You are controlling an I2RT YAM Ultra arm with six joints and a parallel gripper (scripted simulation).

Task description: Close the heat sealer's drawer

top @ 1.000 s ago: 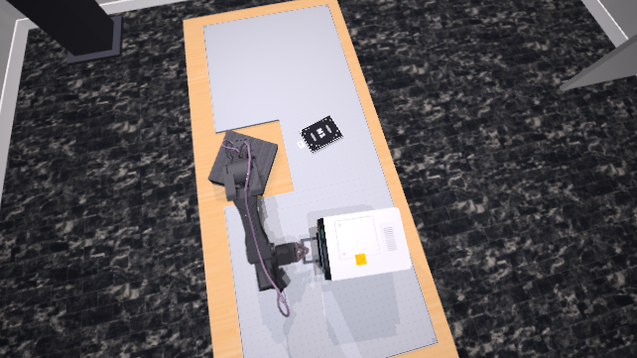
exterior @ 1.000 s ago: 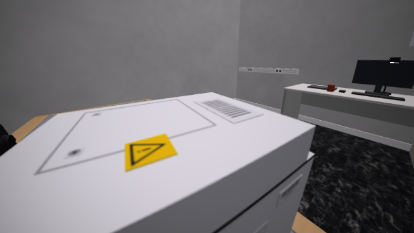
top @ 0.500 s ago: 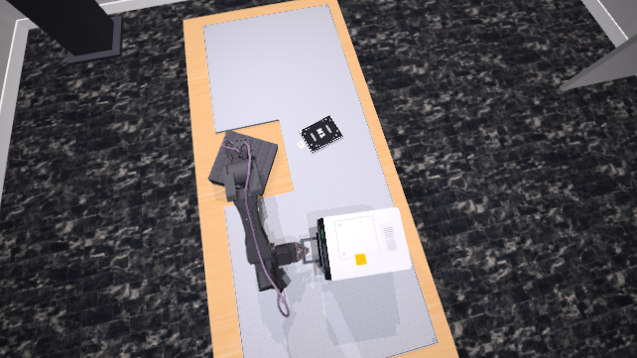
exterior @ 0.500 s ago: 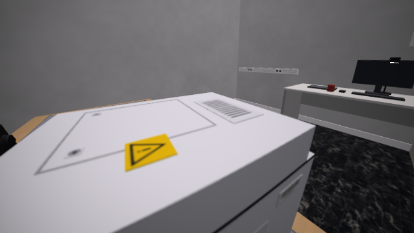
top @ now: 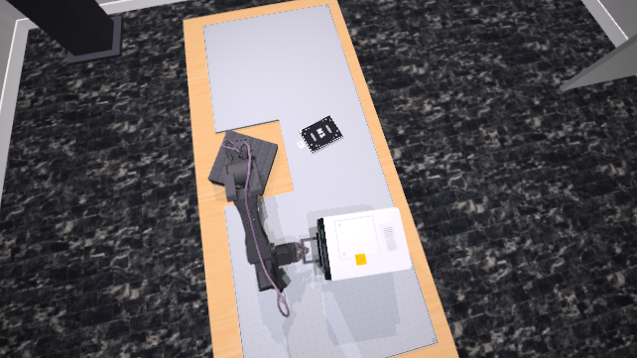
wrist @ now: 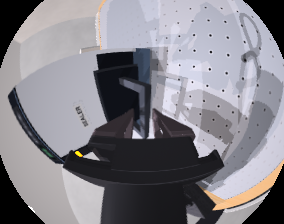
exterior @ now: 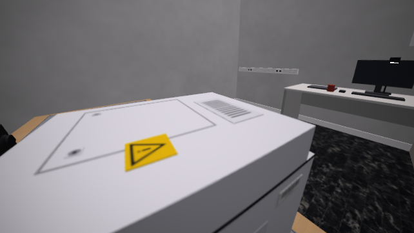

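The sealer drawer lies 11 cm ahead of my hand, 1 cm to the right of it and 1 cm below it.
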